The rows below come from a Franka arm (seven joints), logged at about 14 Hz.
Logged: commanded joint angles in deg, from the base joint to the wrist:
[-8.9 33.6 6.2 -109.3 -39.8 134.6 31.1]
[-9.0 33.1 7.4 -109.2 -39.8 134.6 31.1]
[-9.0 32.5 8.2 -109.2 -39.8 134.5 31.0]
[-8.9 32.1 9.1 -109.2 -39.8 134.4 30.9]
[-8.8 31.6 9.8 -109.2 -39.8 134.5 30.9]
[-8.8 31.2 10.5 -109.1 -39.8 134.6 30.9]
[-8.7 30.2 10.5 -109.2 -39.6 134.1 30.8]
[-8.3 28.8 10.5 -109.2 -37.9 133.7 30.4]
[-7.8 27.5 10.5 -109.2 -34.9 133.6 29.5]
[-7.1 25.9 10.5 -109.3 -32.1 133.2 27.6]
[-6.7 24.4 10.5 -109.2 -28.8 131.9 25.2]
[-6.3 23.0 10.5 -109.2 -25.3 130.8 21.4]
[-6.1 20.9 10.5 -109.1 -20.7 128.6 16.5]
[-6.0 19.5 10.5 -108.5 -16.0 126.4 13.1]
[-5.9 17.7 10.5 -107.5 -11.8 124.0 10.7]
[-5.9 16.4 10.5 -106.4 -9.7 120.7 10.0]
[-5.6 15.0 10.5 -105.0 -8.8 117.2 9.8]
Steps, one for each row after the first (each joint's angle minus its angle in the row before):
[-0.1 -0.5 1.2 0.1 0.0 0.0 0.0]
[0.0 -0.6 0.8 0.0 0.0 -0.1 -0.1]
[0.1 -0.4 0.9 0.0 0.0 -0.1 -0.1]
[0.1 -0.5 0.7 0.0 0.0 0.1 0.0]
[0.0 -0.4 0.7 0.1 0.0 0.1 0.0]
[0.1 -1.0 0.0 -0.1 0.2 -0.5 -0.1]
[0.4 -1.4 0.0 0.0 1.7 -0.4 -0.4]
[0.5 -1.3 0.0 0.0 3.0 -0.1 -0.9]
[0.7 -1.6 0.0 -0.1 2.8 -0.4 -1.9]
[0.4 -1.5 0.0 0.1 3.3 -1.3 -2.4]
[0.4 -1.4 0.0 0.0 3.5 -1.1 -3.8]
[0.2 -2.1 0.0 0.1 4.6 -2.2 -4.9]
[0.1 -1.4 0.0 0.6 4.7 -2.2 -3.4]
[0.1 -1.8 0.0 1.0 4.2 -2.4 -2.4]
[0.0 -1.3 0.0 1.1 2.1 -3.3 -0.7]
[0.3 -1.4 0.0 1.4 0.9 -3.5 -0.2]

